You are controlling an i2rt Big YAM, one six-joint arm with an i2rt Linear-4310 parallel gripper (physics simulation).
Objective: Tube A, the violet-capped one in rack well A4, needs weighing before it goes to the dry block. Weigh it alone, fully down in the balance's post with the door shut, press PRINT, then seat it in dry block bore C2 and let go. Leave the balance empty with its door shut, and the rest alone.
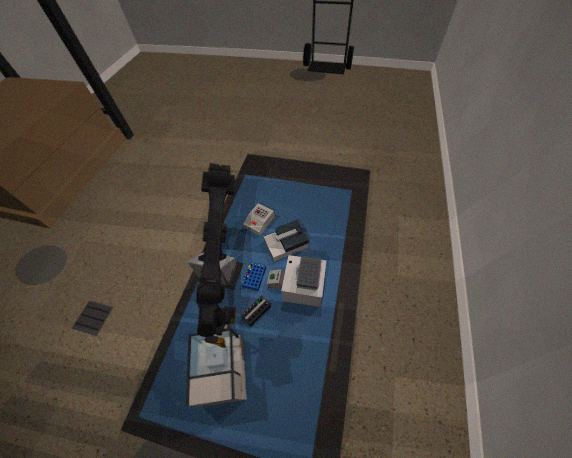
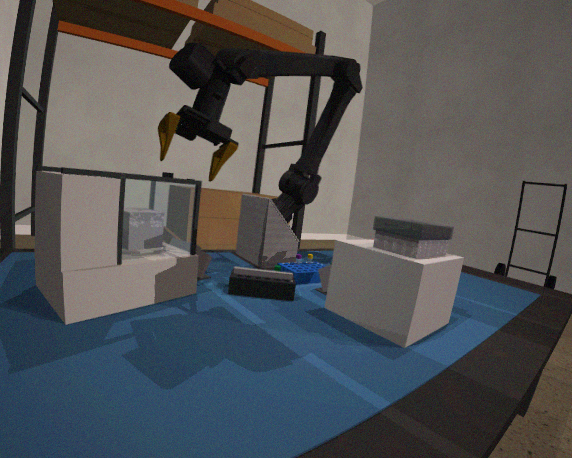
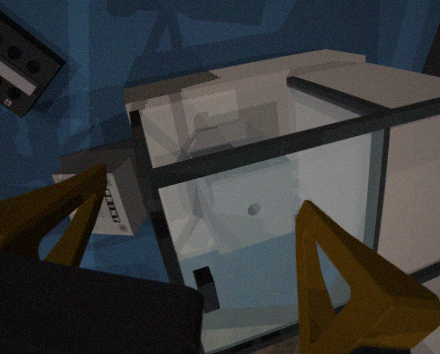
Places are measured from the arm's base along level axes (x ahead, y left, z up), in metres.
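Pixels of known places: gripper, fingertip midpoint: (image 1: 228,335) (image 2: 187,170) (image 3: 205,192); arm's base at its link origin: (image 2: 271,218).
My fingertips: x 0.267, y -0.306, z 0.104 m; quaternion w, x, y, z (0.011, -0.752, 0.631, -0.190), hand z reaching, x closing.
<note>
Ahead of a thing's pixels: the offset from my fingertips to its top centre. "spot": to the spot under its first point.
My gripper (image 1: 224,329) (image 2: 187,170) (image 3: 205,192) is open and empty, above the balance's glass top. The balance @[0.044 m back, 0.075 m right, 0.006 m down] (image 1: 211,394) (image 2: 90,220) is a white box with a dark-framed glass chamber. A glass panel with a black handle @[0.042 m back, 0.078 m right, 0.006 m down] (image 2: 168,175) (image 3: 207,290) covers the chamber's top. Inside, a pale post (image 3: 270,187) shows a small round hole with no tube in it. The PRINT box @[spot: 0.090 m back, 0.024 m left, 0.147 m down] (image 3: 115,200) stands beside the balance, partly behind a finger. A violet cap @[0.100 m back, 0.315 m left, 0.174 m down] (image 2: 298,256) shows in the blue rack @[0.073 m back, 0.327 m left, 0.198 m down] (image 1: 254,276) (image 2: 302,272); its well cannot be read.
A white unit @[0.138 m ahead, 0.356 m left, 0.038 m down] (image 1: 302,296) (image 2: 370,290) carries a grey block with a dark top. A black two-row holder @[0.009 m ahead, 0.168 m left, 0.180 m down] (image 1: 256,310) (image 2: 262,287) (image 3: 37,57) lies between it and the balance. A small green-button box @[spot: 0.047 m ahead, 0.329 m left, 0.156 m down] (image 1: 275,278), a white-and-dark device @[spot: 0.025 m back, 0.508 m left, 0.183 m down] (image 1: 275,246) and a keypad box @[0.183 m back, 0.651 m left, 0.158 m down] (image 1: 259,218) stand farther along.
</note>
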